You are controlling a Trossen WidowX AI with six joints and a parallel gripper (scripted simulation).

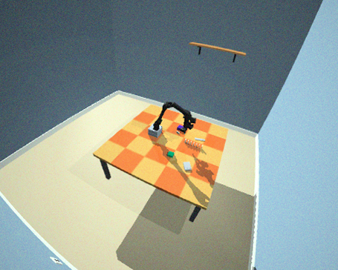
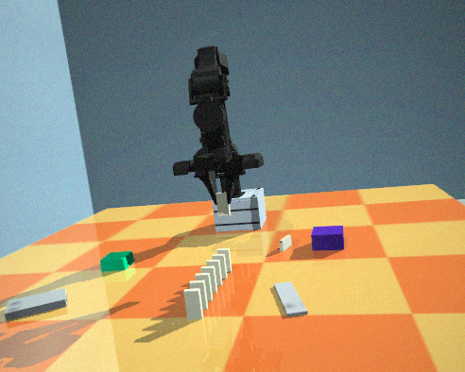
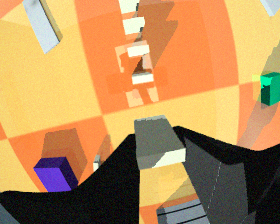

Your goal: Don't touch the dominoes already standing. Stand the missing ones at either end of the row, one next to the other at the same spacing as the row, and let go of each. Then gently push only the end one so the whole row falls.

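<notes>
Now: gripper tip 14 cm past the purple block, 20 cm to the right of it and 12 cm above it. Round my gripper tip: green block: 1 cm behind, 29 cm to the right, 13 cm below.
</notes>
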